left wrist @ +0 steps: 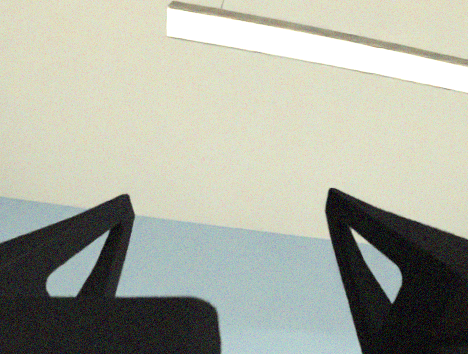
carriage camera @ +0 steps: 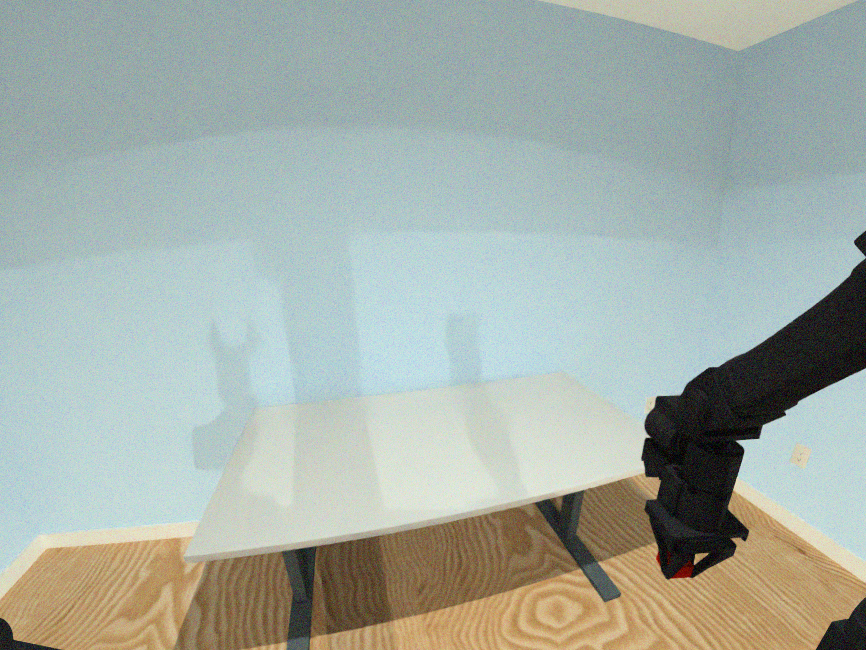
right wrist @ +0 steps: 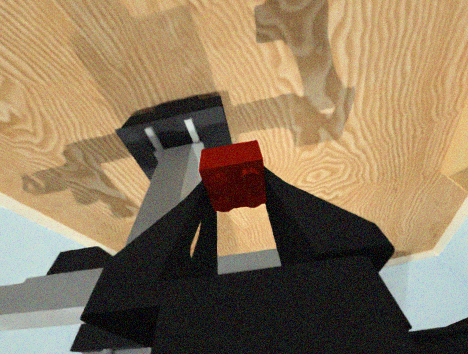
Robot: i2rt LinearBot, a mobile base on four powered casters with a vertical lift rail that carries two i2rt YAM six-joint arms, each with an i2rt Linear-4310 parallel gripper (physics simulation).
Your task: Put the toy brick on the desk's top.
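The red toy brick is held between the fingertips of my right gripper, which is shut on it and points down. In the carriage camera view the gripper hangs to the right of the desk, its tips lower in the picture than the desk's right front corner. The desk has a pale grey-white top and dark legs. My left gripper is open and empty, pointing up toward the ceiling; its fingers do not show in the carriage camera view.
The desk's dark right leg and left leg stand on the wooden floor. Blue walls rise behind and to the right of the desk. In the right wrist view the robot's dark base and grey lift rail show near the brick. A ceiling lamp hangs overhead.
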